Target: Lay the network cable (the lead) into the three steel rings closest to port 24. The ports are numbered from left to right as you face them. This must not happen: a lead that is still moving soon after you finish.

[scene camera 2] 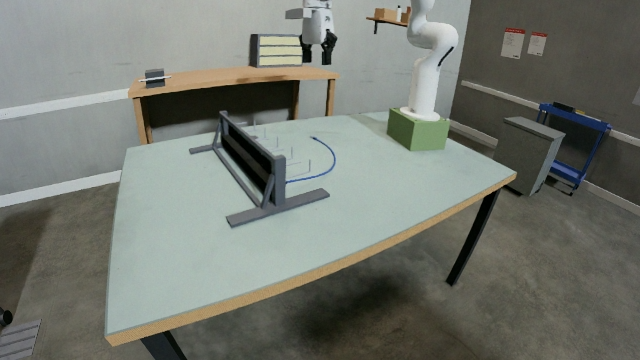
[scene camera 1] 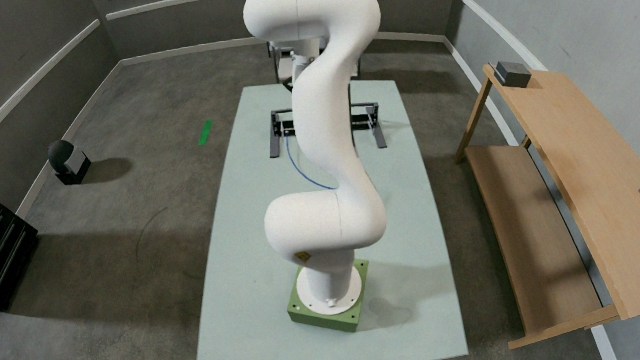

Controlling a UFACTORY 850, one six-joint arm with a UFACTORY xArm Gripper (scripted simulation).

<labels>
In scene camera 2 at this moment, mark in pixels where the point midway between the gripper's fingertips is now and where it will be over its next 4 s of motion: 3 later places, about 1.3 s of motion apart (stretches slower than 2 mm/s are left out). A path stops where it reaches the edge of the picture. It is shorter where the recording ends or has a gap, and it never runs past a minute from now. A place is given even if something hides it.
The gripper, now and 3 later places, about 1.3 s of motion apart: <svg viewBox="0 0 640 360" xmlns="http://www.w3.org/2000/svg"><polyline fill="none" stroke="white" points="316,63 321,96 333,110 333,112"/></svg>
</labels>
